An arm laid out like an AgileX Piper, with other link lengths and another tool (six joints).
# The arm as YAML. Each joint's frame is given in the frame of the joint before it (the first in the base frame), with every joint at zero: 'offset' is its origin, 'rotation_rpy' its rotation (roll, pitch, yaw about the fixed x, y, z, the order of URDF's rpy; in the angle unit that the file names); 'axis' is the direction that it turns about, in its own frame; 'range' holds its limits. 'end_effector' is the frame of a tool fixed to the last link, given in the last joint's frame.
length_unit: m
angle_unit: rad
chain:
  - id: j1
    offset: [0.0, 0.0, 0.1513]
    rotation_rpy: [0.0, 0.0, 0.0]
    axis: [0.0, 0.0, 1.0]
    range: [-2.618, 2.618]
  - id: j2
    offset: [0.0, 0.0, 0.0]
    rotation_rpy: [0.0, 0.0, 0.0]
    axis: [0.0, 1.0, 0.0]
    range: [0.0, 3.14]
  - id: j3
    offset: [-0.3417, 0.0, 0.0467]
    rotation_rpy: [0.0, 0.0, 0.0]
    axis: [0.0, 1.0, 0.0]
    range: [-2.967, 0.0]
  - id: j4
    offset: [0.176, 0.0, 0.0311]
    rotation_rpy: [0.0, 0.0, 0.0]
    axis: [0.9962, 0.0, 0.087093]
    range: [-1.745, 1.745]
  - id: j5
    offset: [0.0, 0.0, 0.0]
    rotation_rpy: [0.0, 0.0, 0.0]
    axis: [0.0, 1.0, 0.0]
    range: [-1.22, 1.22]
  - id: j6
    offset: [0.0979, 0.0, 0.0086]
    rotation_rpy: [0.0, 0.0, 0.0]
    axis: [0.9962, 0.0, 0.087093]
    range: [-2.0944, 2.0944]
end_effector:
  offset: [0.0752, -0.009, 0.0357]
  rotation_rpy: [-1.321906, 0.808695, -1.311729]
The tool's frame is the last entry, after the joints.
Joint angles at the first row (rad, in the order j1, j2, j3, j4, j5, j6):
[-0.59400 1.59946 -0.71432 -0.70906 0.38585 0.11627]
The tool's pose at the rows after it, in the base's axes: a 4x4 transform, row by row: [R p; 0 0 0 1], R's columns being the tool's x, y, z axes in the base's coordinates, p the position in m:
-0.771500, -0.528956, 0.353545, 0.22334; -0.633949, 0.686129, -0.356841, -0.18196; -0.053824, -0.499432, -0.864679, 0.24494; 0, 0, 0, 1
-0.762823, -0.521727, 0.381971, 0.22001; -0.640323, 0.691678, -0.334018, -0.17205; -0.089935, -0.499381, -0.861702, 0.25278; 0, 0, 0, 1
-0.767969, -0.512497, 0.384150, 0.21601; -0.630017, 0.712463, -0.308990, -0.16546; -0.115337, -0.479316, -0.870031, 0.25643; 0, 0, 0, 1
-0.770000, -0.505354, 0.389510, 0.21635; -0.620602, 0.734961, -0.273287, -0.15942; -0.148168, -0.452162, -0.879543, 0.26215; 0, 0, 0, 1
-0.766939, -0.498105, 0.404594, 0.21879; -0.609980, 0.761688, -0.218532, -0.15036; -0.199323, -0.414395, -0.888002, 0.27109; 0, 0, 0, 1
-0.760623, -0.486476, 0.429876, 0.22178; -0.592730, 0.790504, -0.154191, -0.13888; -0.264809, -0.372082, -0.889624, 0.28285; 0, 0, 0, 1
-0.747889, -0.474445, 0.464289, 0.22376; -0.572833, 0.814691, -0.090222, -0.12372; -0.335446, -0.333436, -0.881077, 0.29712; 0, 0, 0, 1
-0.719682, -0.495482, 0.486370, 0.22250; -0.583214, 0.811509, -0.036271, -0.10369; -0.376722, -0.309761, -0.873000, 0.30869; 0, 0, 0, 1
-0.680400, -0.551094, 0.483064, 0.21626; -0.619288, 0.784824, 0.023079, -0.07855; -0.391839, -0.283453, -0.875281, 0.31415; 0, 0, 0, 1
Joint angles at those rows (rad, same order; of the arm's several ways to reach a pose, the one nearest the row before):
[-0.57709 1.54511 -0.71432 -0.57423 0.40349 0.00001]
[-0.57359 1.50226 -0.71433 -0.46271 0.41643 -0.09860]
[-0.57359 1.47760 -0.72546 -0.36655 0.45603 -0.17197]
[-0.57355 1.46178 -0.76267 -0.25467 0.51642 -0.25853]
[-0.57358 1.44385 -0.81790 -0.12296 0.60099 -0.35326]
[-0.57360 1.42272 -0.87896 0.00002 0.69619 -0.42277]
[-0.56344 1.39234 -0.93355 0.09968 0.78808 -0.45303]
[-0.52443 1.35335 -0.96263 0.14948 0.85974 -0.45732]
[-0.46020 1.31052 -0.96622 0.17200 0.92502 -0.45733]

